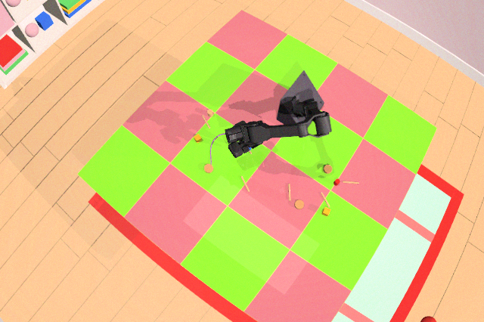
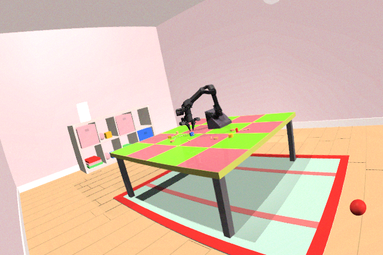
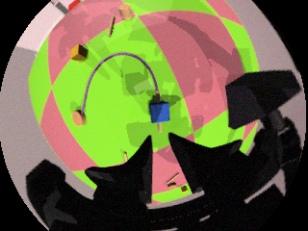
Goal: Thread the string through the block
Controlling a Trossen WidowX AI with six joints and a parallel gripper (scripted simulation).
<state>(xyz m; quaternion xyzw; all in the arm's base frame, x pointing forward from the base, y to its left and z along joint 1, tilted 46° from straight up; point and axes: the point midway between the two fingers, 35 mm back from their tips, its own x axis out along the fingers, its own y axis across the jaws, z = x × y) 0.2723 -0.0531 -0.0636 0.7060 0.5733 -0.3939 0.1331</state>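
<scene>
Right now the blue block is 40 mm below my gripper tip, 20 mm to the right of it and 20 mm behind it. The rest, counted from my gripper tip: round wooden button 160 mm ahead, 110 mm to the right, 50 mm below; then red bead 400 mm to the left, 100 mm behind, 40 mm below; then wooden block 260 mm to the right, 70 mm behind, 40 mm below.
</scene>
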